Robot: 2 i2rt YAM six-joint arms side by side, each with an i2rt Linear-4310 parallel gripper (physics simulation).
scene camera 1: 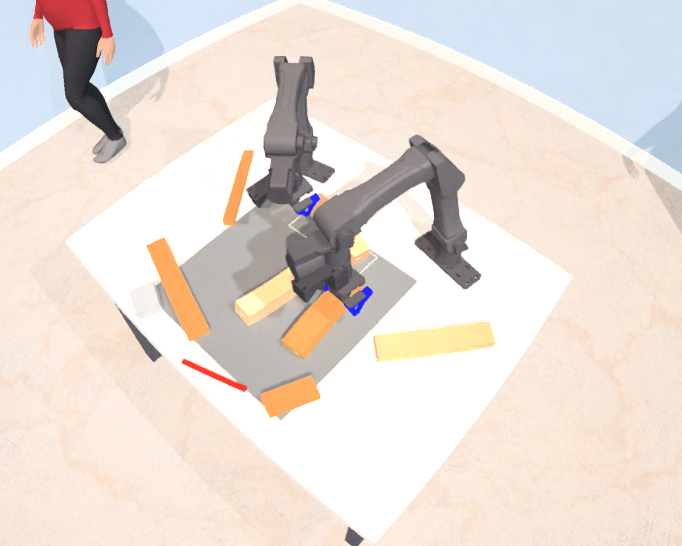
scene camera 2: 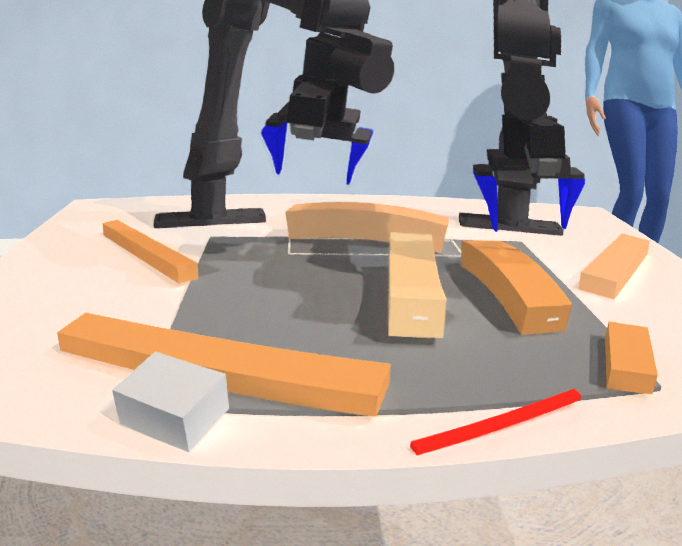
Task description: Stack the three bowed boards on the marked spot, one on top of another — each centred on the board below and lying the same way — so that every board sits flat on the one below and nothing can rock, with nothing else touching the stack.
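Frame: origin at the left arm's base, x right, y ahead, z up, level; metres.
Seen in the pictures: left gripper, between the fingertips: [scene camera 1: 341,301] [scene camera 2: 530,229]; right gripper, between the fingertips: [scene camera 1: 297,202] [scene camera 2: 313,177]; left arm's base, origin of its link: [scene camera 1: 447,260] [scene camera 2: 511,226]; right arm's base, origin of its link: [scene camera 1: 303,165] [scene camera 2: 208,220].
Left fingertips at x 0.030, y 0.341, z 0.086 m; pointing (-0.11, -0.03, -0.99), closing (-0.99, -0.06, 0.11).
Observation:
Offsets run from my left fingertips to a thing's top centre. "spot": to the spot under its first point.
A light orange bowed board @(dx +0.218, dy -0.158, dz -0.027 m) [scene camera 1: 360,250] [scene camera 2: 364,220] lies at the marked outline @(spot: dx +0.258, dy -0.085, dz -0.080 m) [scene camera 2: 335,254], slightly askew to it; my left arm hides its middle in scene camera 1. A pale bowed board @(dx +0.149, dy +0.075, dz -0.030 m) [scene camera 1: 264,295] [scene camera 2: 414,273] lies on the grey mat, its far end near the outline. A darker orange bowed board @(dx +0.024, dy +0.034, dz -0.034 m) [scene camera 1: 314,324] [scene camera 2: 514,278] lies on the mat beside it. My left gripper [scene camera 1: 341,301] [scene camera 2: 529,228] is open and empty above the far end of the darker board. My right gripper [scene camera 2: 312,178] is open and empty, above and left of the light orange board in scene camera 2; one finger is hidden in scene camera 1.
A long orange plank @(dx +0.332, dy +0.282, dz -0.059 m) [scene camera 1: 178,288] [scene camera 2: 227,355] and grey block @(dx +0.335, dy +0.369, dz -0.042 m) [scene camera 2: 170,392] are at the near left in scene camera 2. A red stick @(dx +0.062, dy +0.329, dz -0.074 m) [scene camera 1: 213,375] [scene camera 2: 494,422] and short orange block @(dx -0.093, dy +0.217, dz -0.058 m) [scene camera 1: 290,395] [scene camera 2: 630,355] lie near the front. A thin orange bar @(dx +0.541, dy -0.044, dz -0.059 m) [scene camera 1: 238,187] [scene camera 2: 149,250] and pale plank @(dx -0.191, dy -0.135, dz -0.060 m) [scene camera 1: 434,341] [scene camera 2: 614,264] lie beside the mat.

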